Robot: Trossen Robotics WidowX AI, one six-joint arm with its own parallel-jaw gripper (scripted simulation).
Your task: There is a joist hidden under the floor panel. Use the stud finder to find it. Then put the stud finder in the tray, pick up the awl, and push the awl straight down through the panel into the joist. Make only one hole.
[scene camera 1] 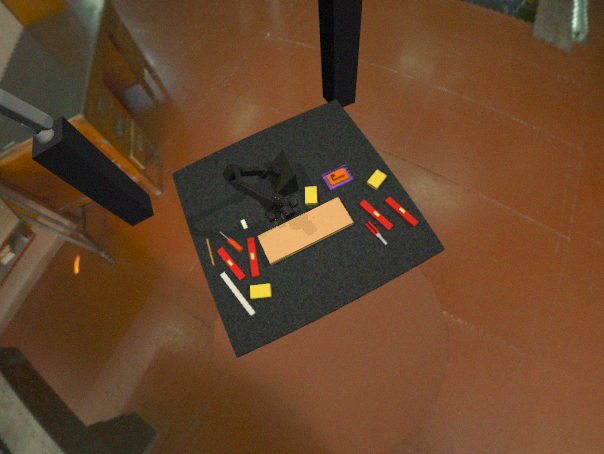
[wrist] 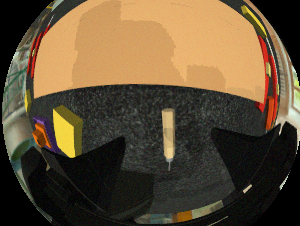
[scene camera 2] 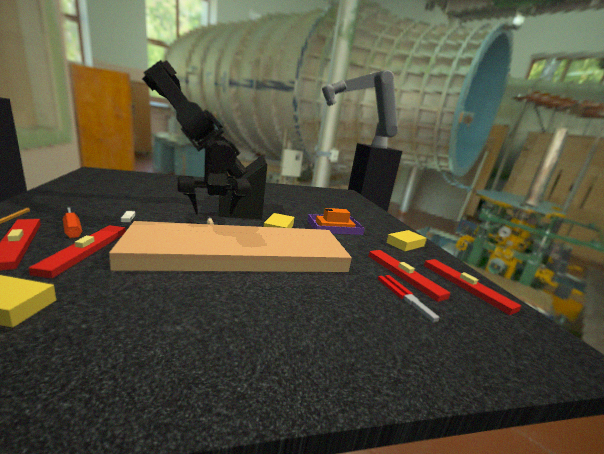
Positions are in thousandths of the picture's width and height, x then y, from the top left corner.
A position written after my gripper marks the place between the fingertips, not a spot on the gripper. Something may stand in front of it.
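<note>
My gripper (scene camera 2: 355, 472), also visible as the gripper (wrist: 568, 613), holds nothing and is open. A yellow block (wrist: 228, 564) is visible too.
</note>
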